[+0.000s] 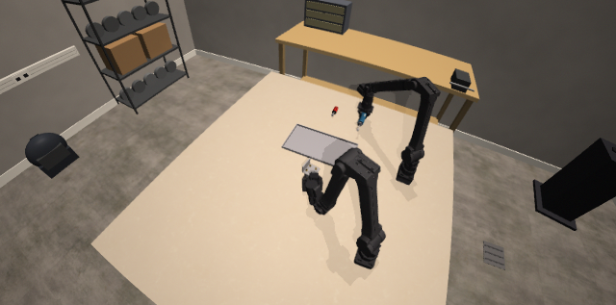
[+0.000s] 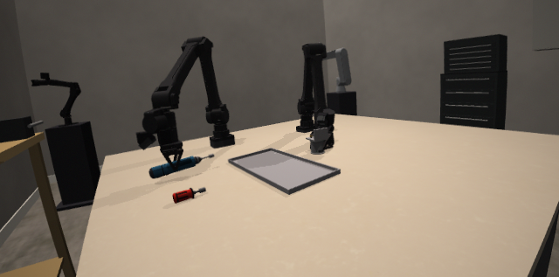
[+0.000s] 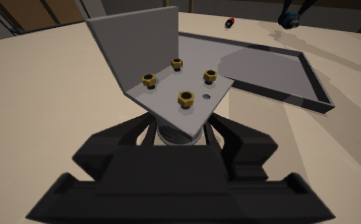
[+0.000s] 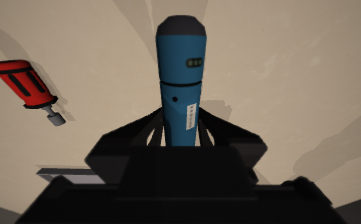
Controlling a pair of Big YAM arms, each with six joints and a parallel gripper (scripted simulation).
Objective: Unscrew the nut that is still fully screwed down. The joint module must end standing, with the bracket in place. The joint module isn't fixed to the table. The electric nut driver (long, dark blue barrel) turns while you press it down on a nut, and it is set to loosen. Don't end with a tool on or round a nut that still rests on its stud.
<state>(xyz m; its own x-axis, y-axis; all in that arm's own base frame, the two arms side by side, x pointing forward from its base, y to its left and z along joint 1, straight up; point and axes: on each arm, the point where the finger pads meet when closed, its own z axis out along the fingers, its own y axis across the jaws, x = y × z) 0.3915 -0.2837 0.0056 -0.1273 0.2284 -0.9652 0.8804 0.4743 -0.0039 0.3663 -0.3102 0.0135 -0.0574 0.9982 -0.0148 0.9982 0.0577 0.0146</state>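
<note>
Right now the joint module is 1 cm above my left hand. From my left hand the other things lie so: red-handled tool 17 cm ahead, 55 cm to the right, 1 cm below; then bracket 5 cm above; then grey tray 7 cm ahead, 22 cm to the right, 2 cm below.
</note>
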